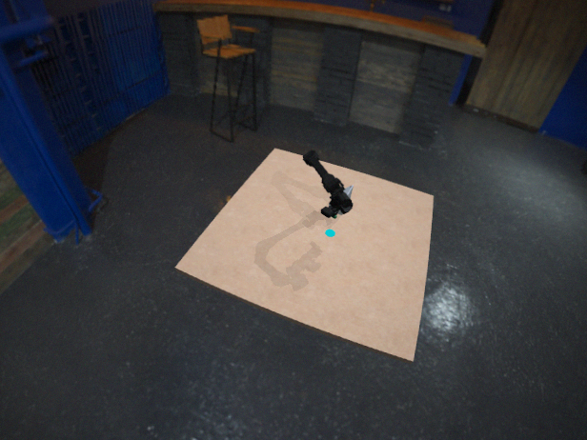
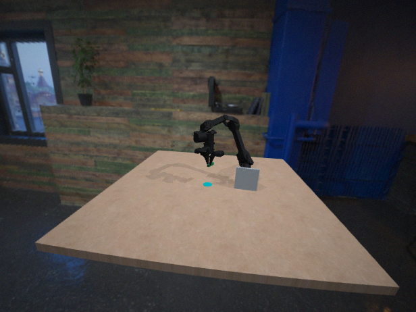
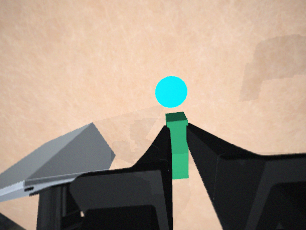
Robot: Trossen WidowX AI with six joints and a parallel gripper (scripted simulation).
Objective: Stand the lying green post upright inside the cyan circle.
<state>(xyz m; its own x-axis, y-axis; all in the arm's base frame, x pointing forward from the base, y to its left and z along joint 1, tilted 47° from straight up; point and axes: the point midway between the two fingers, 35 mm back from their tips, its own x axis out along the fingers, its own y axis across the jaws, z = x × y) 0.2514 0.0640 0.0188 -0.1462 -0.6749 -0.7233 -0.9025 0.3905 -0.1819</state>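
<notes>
My gripper tip is now 14 cm above the cyan circle. From my gripper tip the other things lie so: green post (1 cm behind, 2 cm to the right).
</notes>
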